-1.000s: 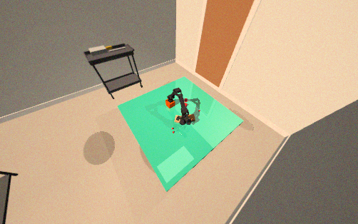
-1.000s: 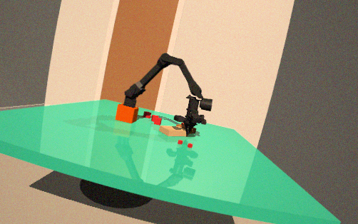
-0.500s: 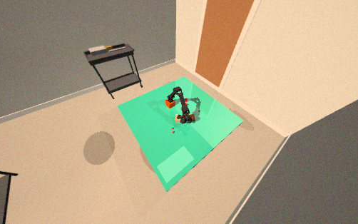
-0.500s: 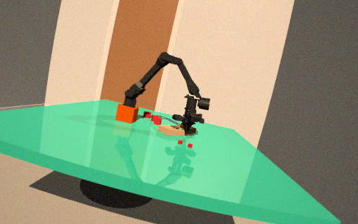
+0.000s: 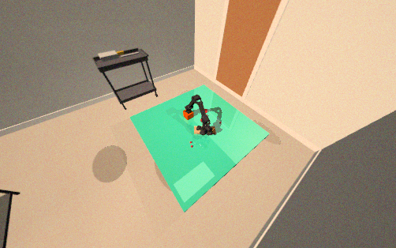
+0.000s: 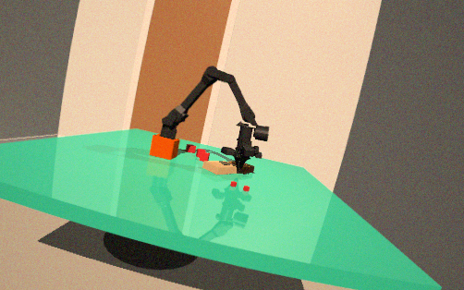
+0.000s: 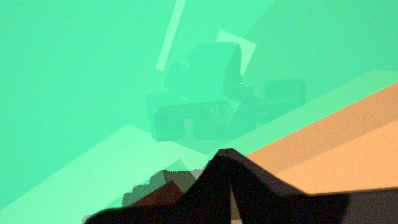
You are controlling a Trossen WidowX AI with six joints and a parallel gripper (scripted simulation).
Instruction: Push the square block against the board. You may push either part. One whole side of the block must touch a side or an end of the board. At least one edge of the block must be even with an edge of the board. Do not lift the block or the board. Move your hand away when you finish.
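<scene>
Right now my gripper tip is 80 mm past the tan board and 10 mm to the right of it. Round my gripper tip: square block (30 mm ahead, 110 mm to the left).
</scene>
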